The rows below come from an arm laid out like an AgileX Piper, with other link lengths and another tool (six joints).
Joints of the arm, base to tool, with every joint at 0 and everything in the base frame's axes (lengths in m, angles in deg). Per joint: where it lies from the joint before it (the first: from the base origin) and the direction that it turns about. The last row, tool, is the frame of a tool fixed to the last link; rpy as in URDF.
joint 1: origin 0 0 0.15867 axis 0 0 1
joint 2: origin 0 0 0 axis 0 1 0
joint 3: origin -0.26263 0 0.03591 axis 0 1 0
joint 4: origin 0.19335 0 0.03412 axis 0.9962 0 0.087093
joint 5: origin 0 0 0 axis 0 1 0
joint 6: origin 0.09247 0 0.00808 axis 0.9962 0 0.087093
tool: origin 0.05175 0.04 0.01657 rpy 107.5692 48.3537 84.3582
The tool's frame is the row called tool.
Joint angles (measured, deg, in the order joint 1, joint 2, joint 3, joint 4, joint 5, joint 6), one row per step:
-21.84, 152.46, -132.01, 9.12, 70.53, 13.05
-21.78, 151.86, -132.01, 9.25, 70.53, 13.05
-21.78, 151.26, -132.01, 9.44, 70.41, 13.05
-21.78, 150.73, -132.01, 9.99, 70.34, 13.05
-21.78, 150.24, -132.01, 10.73, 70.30, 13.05
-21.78, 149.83, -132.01, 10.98, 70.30, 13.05
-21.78, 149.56, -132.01, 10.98, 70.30, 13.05
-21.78, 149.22, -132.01, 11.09, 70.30, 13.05
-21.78, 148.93, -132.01, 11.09, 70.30, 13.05
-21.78, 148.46, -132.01, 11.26, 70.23, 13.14
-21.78, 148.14, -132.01, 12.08, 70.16, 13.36
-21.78, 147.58, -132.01, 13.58, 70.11, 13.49
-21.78, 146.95, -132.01, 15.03, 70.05, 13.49
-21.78, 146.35, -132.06, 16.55, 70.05, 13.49
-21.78, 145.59, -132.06, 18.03, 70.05, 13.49
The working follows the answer.
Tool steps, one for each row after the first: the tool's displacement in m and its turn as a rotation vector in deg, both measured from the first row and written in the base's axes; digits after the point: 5 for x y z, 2 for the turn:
0.00105, 0.00042, 0.00511, -0.11, -0.60, 0.03
0.00224, 0.00035, 0.01035, -0.21, -1.34, -0.04
0.00356, 0.00108, 0.01535, 0.06, -2.09, -0.19
0.00492, 0.00222, 0.02021, 0.53, -2.85, -0.38
0.00557, 0.00253, 0.02390, 0.60, -3.32, -0.43
0.00582, 0.00243, 0.02616, 0.51, -3.57, -0.43
0.00624, 0.00251, 0.02912, 0.48, -3.93, -0.45
0.00648, 0.00241, 0.03156, 0.37, -4.19, -0.45
0.00722, 0.00245, 0.03573, 0.34, -4.75, -0.58
0.00850, 0.00368, 0.03934, 0.97, -5.38, -0.99
0.01047, 0.00616, 0.04574, 2.13, -6.46, -1.45
0.01232, 0.00859, 0.05277, 3.20, -7.62, -1.77
0.01412, 0.01117, 0.05989, 4.35, -8.77, -2.06
0.01571, 0.01368, 0.06818, 5.43, -10.01, -2.33

Tool pose at each row, in the base's axes (x y z in m, rotation vector in deg; rounded; the steps above come from the unrounded poses):
0.46231, -0.12442, 0.07580, -103.72, -128.21, 14.42
0.46335, -0.12400, 0.08090, -104.06, -128.67, 14.03
0.46455, -0.12407, 0.08615, -104.57, -129.12, 13.51
0.46587, -0.12334, 0.09115, -104.98, -129.41, 12.52
0.46722, -0.12220, 0.09601, -105.33, -129.60, 11.28
0.46788, -0.12189, 0.09970, -105.60, -129.83, 10.77
0.46813, -0.12199, 0.10196, -105.77, -130.03, 10.67
0.46854, -0.12191, 0.10492, -105.99, -130.25, 10.38
0.46879, -0.12201, 0.10735, -106.18, -130.46, 10.27
0.46952, -0.12197, 0.11152, -106.62, -130.70, 9.79
0.47080, -0.12074, 0.11513, -107.05, -130.52, 8.41
0.47278, -0.11826, 0.12154, -107.48, -130.41, 6.00
0.47463, -0.11583, 0.12857, -107.81, -130.51, 3.66
0.47643, -0.11325, 0.13568, -108.05, -130.55, 1.22
0.47802, -0.11074, 0.14398, -108.32, -130.69, -1.21

